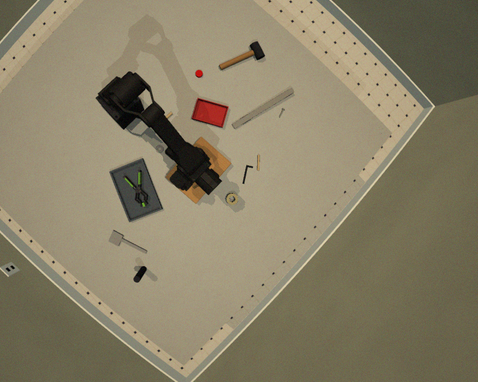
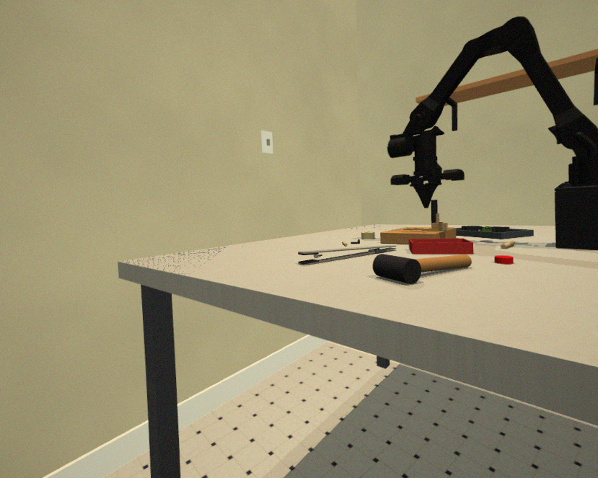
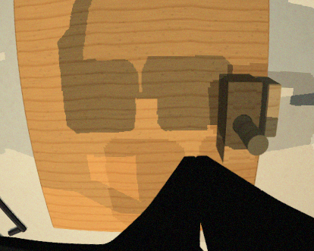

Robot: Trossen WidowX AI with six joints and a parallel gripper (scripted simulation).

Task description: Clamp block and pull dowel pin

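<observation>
Right now my hand is 80 mm above the dowel pin and 30 mm past it. Round my hand: small wooden block (90 mm below, 30 mm behind); then wooden board (120 mm below, 20 mm ahead, 10 mm to the right); then bench stop (90 mm below, 50 mm behind).
</observation>
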